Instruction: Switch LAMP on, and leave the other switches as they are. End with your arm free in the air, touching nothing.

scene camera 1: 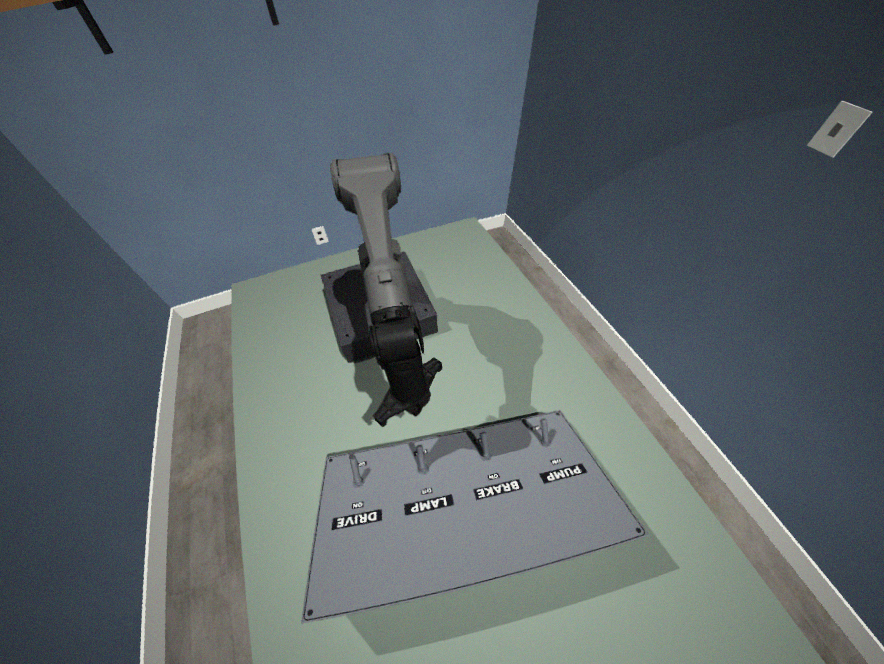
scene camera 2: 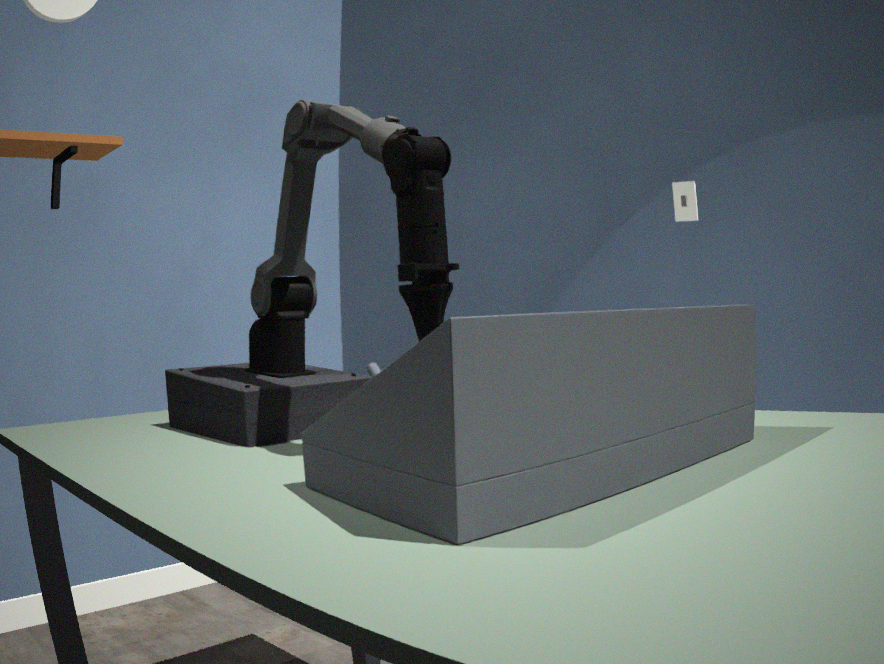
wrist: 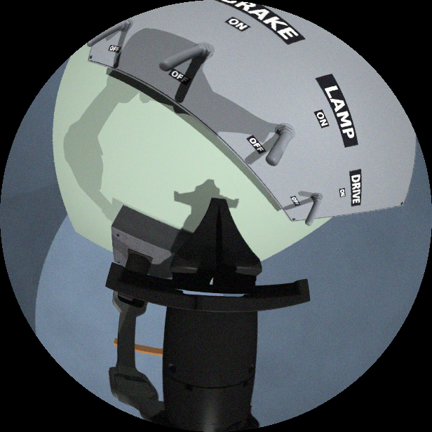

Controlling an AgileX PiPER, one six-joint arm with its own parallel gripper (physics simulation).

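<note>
A grey sloped switch panel carries the LAMP lever, which tilts toward its OFF side, away from its ON label. The DRIVE lever, BRAKE lever and PUMP lever also lean toward OFF. My gripper is shut and empty, pointing down, apart from the levers and short of the panel's low edge, on the arm's base side. In scene camera 2 its tips are hidden behind the panel.
The arm's base stands on the green table behind the gripper. The panel rises away from the base to a tall back. A wall shelf is beyond the arm.
</note>
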